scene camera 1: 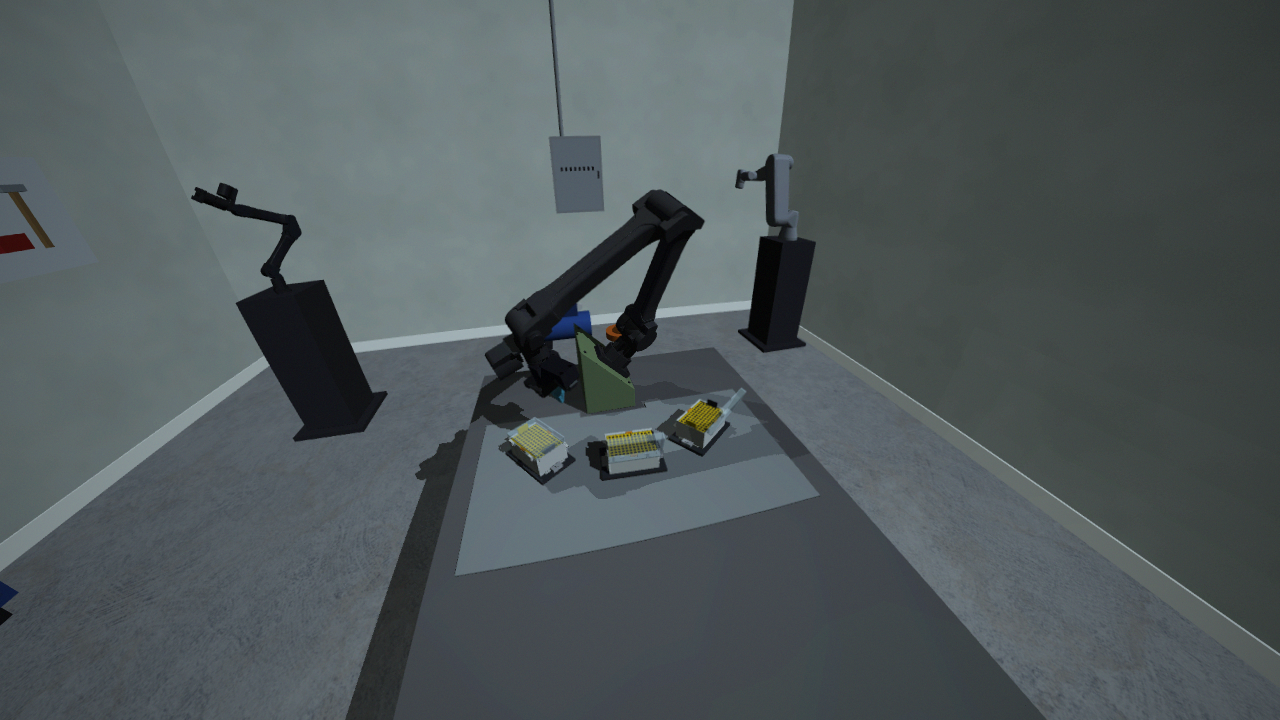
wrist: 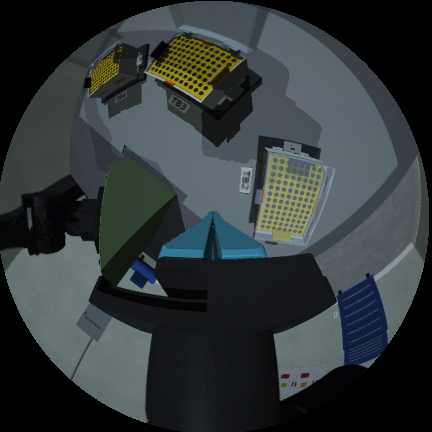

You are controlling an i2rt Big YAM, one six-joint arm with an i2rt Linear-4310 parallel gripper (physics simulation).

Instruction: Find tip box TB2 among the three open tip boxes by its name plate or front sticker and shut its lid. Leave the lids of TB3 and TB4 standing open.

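Places are measured from the arm's base along level axes (x up, y back, z right), in millimetres.
Pixels of known places: gripper, fingertip midpoint: [scene camera 1: 561,401] [wrist: 212,216]; arm's base, origin of the base link: [scene camera 1: 610,362] [wrist: 102,219].
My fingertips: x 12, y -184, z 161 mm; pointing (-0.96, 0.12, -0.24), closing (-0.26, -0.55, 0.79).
For each thing: its top centre in the pictures, then the offset to it from my fingertips. "pt": a spot on its surface instead. Level surfaces: height alone.
- Tip box TB2, middle of its top: [wrist: 285,205] [scene camera 1: 539,432] dx -49, dy -44, dz +65 mm
- Tip box TB3, surface spot: [scene camera 1: 633,459] pt dx -60, dy -184, dz -140 mm
- Tip box TB4, middle of its top: [wrist: 96,70] [scene camera 1: 702,410] dx -52, dy -72, dz -356 mm
- pale mat, its level: dx -127 mm
Tip box TB2 [scene camera 1: 538,454] [wrist: 292,195] stands at the left in the scene view, its name plate [wrist: 245,180] readable in the wrist view. Its clear lid [wrist: 327,192] lies over the yellow rack; whether it is fully seated I cannot tell. Tip box TB3 [scene camera 1: 633,459] [wrist: 197,65] is the middle box, with its lid [wrist: 215,38] open. Tip box TB4 [scene camera 1: 700,422] [wrist: 106,71] is at the right in the scene view, its lid [scene camera 1: 735,402] tilted up. My gripper [scene camera 1: 561,394] [wrist: 212,216] is shut and empty, behind TB2 in the scene view, apart from it.
A green wedge-shaped bracket [scene camera 1: 600,376] [wrist: 131,210] stands beside the gripper, behind the boxes in the scene view. The boxes stand on a pale mat [scene camera 1: 626,528]. Two other arms stand on black pedestals [scene camera 1: 308,358] [scene camera 1: 780,291] off to the sides.
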